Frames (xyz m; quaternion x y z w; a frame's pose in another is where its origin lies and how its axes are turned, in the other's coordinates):
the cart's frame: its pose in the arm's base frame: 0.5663 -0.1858 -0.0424 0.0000 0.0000 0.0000 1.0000
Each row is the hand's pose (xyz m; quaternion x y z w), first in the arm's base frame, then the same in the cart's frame.
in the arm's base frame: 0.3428 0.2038 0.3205 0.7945 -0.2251 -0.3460 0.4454
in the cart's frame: -0.2235 0.3896 0.3629 0.7945 -0.2251 -0.3460 0.4454
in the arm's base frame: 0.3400 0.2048 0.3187 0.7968 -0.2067 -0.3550 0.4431
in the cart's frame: -0.2263 0.3906 0.3611 0.7968 -0.2067 -0.3550 0.4431
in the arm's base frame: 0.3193 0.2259 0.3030 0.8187 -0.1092 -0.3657 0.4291
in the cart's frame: -0.2470 0.4117 0.3454 0.8187 -0.1092 -0.3657 0.4291
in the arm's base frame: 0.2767 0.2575 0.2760 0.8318 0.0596 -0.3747 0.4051
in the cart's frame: -0.2896 0.4433 0.3184 0.8318 0.0596 -0.3747 0.4051
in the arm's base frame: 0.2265 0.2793 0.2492 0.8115 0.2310 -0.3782 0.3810
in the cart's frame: -0.3398 0.4651 0.2916 0.8115 0.2310 -0.3782 0.3810
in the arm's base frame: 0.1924 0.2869 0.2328 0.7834 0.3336 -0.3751 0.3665
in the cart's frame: -0.3739 0.4727 0.2752 0.7834 0.3336 -0.3751 0.3665
